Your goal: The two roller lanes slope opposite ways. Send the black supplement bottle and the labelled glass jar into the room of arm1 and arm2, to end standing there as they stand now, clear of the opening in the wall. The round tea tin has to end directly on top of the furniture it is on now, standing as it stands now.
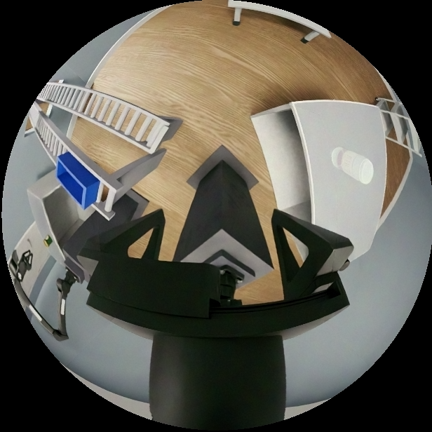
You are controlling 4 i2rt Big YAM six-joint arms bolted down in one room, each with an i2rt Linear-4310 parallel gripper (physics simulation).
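A pale, see-through jar (352,165) with a label stands on the white open-fronted cabinet (325,120) at the right. One roller lane (105,110) runs at the upper left; the other roller lane (90,161) runs below it. A small green and yellow thing (48,241) is at the far left, too small to name; it may be the tea tin. I cannot make out the black bottle. Arm4's gripper (218,216) is open and empty, left of the jar and apart from it. Another arm's small gripper (22,264) shows at the far left, its state unclear.
A blue open bin (77,180) sits on the lower lane. A dark pedestal (220,200) rises between arm4's fingers. A grey-white cabinet (42,195) stands at the left beside another arm (62,300). A white bench-like piece (280,16) is at the top, and a rack (387,125) at the right edge.
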